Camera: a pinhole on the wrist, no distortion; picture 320 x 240 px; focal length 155.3 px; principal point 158.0 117.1 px. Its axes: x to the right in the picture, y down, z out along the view. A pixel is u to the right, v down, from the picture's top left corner.
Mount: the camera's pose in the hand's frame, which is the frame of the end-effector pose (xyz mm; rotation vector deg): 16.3 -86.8 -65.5 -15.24 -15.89 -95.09
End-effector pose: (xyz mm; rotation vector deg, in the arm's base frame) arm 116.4 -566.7 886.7 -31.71 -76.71 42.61
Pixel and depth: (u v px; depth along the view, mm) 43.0 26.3 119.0
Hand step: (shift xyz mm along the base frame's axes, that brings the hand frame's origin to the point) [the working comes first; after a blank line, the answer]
In the camera's frame: -88.1 -69.6 119.0

-24.9 -4.7 -56.7
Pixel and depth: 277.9 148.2 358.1
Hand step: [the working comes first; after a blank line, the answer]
In the camera's frame: 276.5 71.7 358.1

-319.0 -127.6 272.6
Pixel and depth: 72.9 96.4 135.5
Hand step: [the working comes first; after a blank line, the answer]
In the camera's frame: -74.3 -18.1 135.5

-40.7 23.2 -11.0
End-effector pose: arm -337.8 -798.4 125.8 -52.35 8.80 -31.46
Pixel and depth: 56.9 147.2 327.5
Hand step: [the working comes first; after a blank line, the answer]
In the camera's frame: -213.2 63.5 327.5

234.3 173.7 -52.8
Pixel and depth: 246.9 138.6 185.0
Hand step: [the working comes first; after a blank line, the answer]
In the camera's frame: 105.9 25.6 185.0

30.2 24.4 191.3
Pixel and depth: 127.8 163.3 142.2
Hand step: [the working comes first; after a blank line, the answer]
In the camera's frame: -27.7 42.3 142.2

68.0 2.0 57.1
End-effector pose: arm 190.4 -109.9 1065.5 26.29 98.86 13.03
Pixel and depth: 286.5 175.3 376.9
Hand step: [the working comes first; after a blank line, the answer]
In the camera's frame: 311.9 141.2 376.9

320.4 -226.2 -303.2
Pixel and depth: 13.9 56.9 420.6
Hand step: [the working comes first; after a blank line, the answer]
In the camera's frame: -390.3 -163.0 420.6

283.3 330.8 222.1
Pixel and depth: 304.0 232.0 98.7
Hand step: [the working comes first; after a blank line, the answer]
In the camera's frame: 92.8 73.0 98.7

20.6 -105.5 -143.1
